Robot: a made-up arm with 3 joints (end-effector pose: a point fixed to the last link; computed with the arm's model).
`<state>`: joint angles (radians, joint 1 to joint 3).
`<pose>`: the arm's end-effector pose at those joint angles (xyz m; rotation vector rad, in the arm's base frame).
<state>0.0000 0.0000 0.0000</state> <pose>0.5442 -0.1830 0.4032 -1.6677 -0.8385 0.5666</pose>
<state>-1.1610 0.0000 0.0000</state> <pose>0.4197 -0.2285 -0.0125 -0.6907 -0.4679 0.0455</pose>
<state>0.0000 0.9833 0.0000</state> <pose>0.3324 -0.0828 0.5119 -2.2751 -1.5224 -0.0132</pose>
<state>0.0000 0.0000 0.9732</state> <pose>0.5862 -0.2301 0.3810 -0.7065 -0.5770 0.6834</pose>
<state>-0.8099 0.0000 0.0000</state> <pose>0.4705 -0.2680 0.1106 -0.9875 -0.5857 0.1958</pose>
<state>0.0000 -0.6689 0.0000</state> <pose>0.5882 -0.2191 0.2328 -1.1791 -0.3858 0.8308</pose>
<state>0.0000 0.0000 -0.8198</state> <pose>0.5161 -0.1435 0.3733 -2.4826 -1.0007 0.3486</pose>
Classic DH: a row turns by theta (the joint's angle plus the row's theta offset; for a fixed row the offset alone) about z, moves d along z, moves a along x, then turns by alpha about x. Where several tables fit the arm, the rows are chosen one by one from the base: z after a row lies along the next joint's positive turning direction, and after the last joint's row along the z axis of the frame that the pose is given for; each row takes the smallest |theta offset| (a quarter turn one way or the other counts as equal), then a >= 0, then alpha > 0; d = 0 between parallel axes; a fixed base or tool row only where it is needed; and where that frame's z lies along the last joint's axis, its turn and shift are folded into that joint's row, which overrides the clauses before.
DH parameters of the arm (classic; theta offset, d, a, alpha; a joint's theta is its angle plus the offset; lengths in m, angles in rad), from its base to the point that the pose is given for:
base (fixed): -1.3139 0.3168 -0.011 1.2634
joint 1: 1.4541 -0.46 0.0403 0.9194
joint 2: 0.7165 0.6746 -0.0041 2.6138
joint 3: 0.1565 0.4957 0.0712 1.7761
tool (fixed): 1.5754 -0.0069 0 0

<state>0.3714 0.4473 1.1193</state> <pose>0.5135 -0.0600 0.5760 -1.1661 -0.9087 0.8977</pose>
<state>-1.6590 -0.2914 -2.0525</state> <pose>0.3622 0.0635 -0.1057 -2.0551 -0.1322 0.1181</pose>
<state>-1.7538 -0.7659 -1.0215</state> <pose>0.3568 0.1210 -0.1291 -0.5155 -0.3174 0.2018</pose>
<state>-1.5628 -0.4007 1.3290</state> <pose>0.3832 0.0210 -0.2394 1.3368 -0.2126 -0.0281</pose>
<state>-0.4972 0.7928 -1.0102</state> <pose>0.3752 -0.1696 0.3372 -2.8097 -0.8494 -0.6022</pose>
